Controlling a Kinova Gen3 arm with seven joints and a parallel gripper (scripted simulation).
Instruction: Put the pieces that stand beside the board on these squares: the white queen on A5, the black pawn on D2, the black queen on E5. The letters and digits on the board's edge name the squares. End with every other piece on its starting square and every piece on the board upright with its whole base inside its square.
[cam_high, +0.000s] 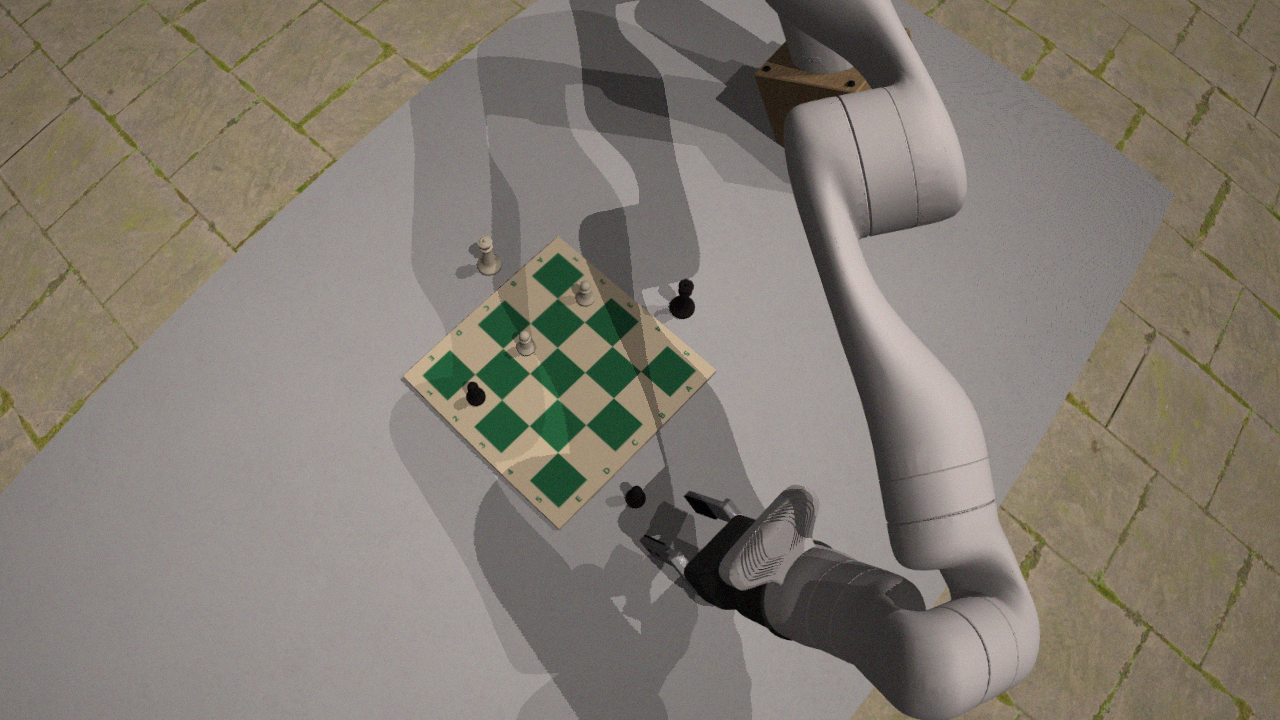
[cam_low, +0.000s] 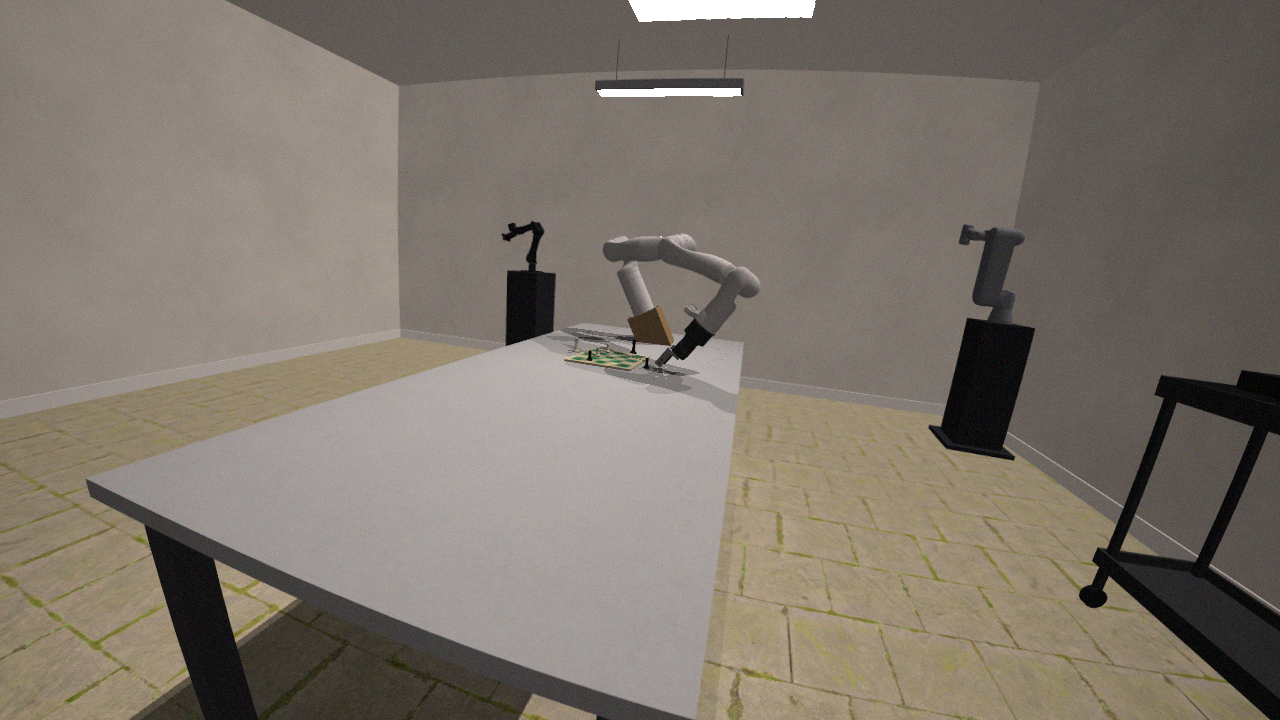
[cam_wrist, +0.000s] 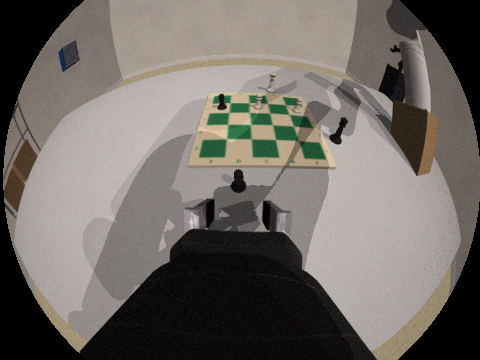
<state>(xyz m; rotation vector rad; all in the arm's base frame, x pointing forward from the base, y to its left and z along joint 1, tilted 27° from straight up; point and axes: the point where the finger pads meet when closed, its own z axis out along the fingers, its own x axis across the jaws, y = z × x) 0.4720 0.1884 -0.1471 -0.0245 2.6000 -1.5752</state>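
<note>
My gripper is now 330 mm to the left of the white queen, 60 mm past it and 10 mm above it. Round my hand: chessboard: 190 mm to the right, 30 mm below, 30 mm behind; then black queen: 170 mm behind, 160 mm to the right, 10 mm below.
</note>
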